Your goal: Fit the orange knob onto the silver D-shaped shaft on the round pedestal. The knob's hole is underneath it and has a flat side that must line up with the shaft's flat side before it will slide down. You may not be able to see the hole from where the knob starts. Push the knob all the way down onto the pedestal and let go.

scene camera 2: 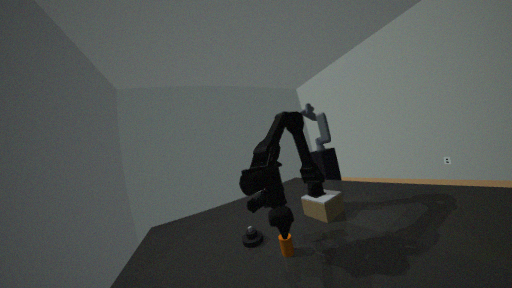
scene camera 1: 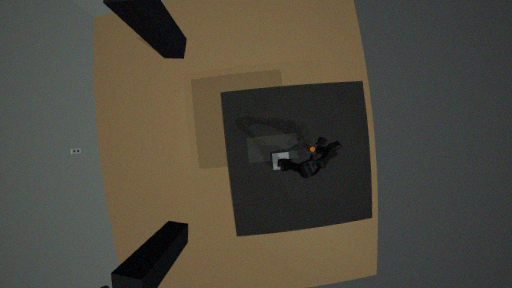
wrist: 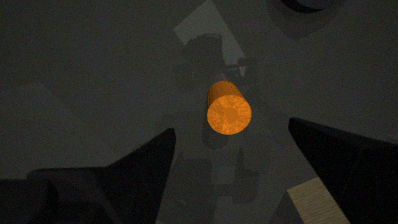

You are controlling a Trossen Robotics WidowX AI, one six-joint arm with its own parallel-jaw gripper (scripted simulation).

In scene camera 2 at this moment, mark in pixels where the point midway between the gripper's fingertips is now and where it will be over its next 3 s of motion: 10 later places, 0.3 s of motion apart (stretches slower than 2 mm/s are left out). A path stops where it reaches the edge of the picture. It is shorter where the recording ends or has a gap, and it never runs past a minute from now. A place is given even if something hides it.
The gripper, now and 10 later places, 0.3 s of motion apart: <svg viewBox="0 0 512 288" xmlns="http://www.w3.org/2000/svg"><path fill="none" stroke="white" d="M283 230L284 234L284 237L285 242L286 245L287 249L287 249L287 249L286 242L283 226L281 215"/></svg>
